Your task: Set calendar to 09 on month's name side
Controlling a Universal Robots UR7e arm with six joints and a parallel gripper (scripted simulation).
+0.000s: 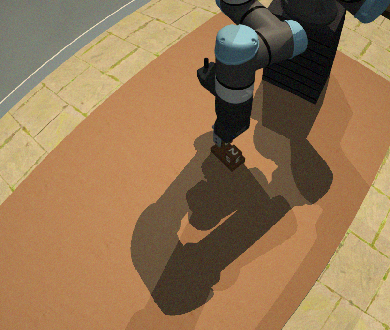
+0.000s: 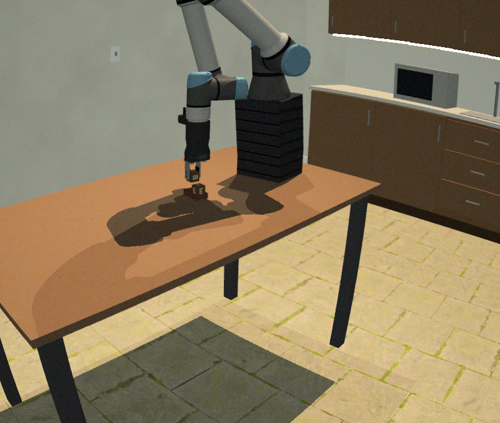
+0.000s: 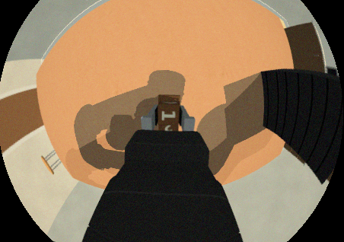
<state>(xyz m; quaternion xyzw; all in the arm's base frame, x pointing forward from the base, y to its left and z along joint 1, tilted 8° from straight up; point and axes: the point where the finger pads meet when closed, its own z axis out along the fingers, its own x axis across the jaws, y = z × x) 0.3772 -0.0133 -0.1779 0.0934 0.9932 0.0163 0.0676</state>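
The brown cube lies 50 mm below my hand, 30 mm to the left of it and 10 mm ahead of it. Round my hand: tray: 60 mm below, 20 mm to the left.
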